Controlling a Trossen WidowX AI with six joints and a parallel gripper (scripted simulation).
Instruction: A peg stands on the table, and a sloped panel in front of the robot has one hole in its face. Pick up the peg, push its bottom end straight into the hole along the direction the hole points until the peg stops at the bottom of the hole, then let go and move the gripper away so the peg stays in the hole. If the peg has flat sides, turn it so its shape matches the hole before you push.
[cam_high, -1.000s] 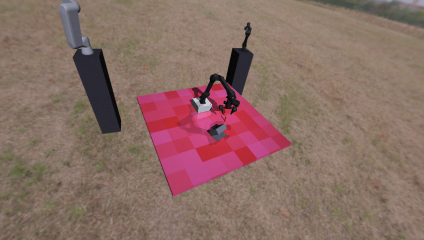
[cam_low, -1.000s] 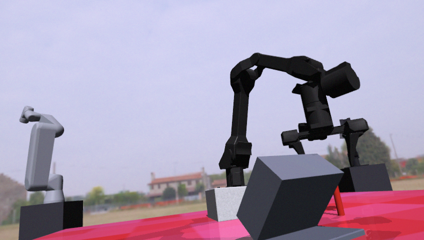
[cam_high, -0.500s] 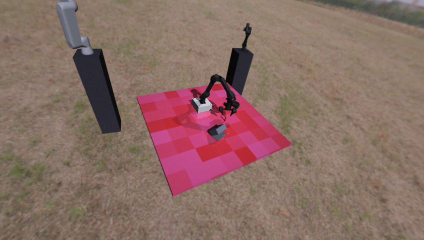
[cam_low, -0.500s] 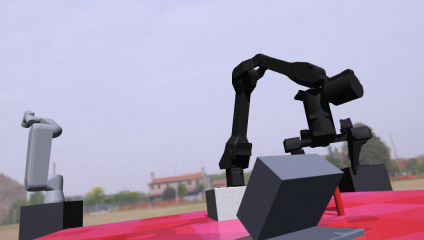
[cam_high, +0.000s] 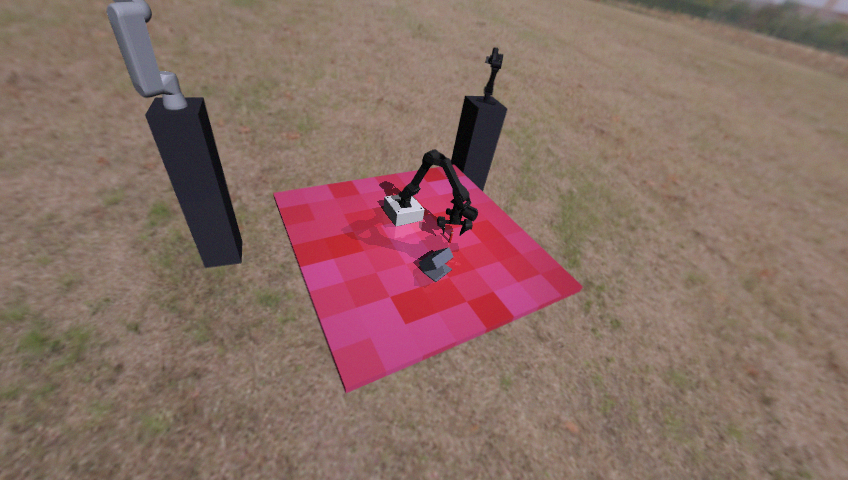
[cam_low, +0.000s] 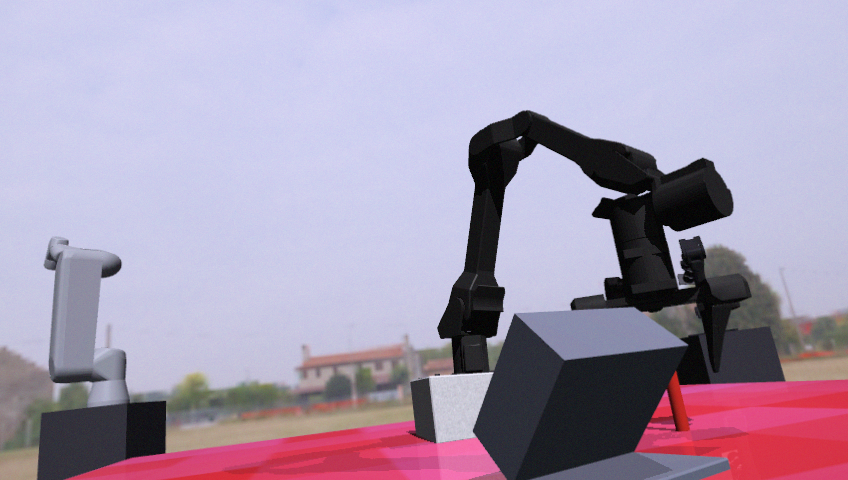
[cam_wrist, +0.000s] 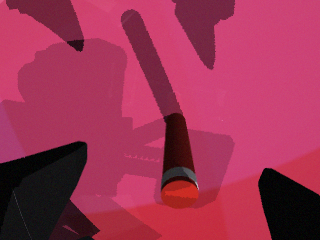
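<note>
Right now the red peg is right at my gripper tip. The rest, counted from my gripper tip: grey sloped panel block (170 mm ahead, 160 mm to the right, 10 mm above).
</note>
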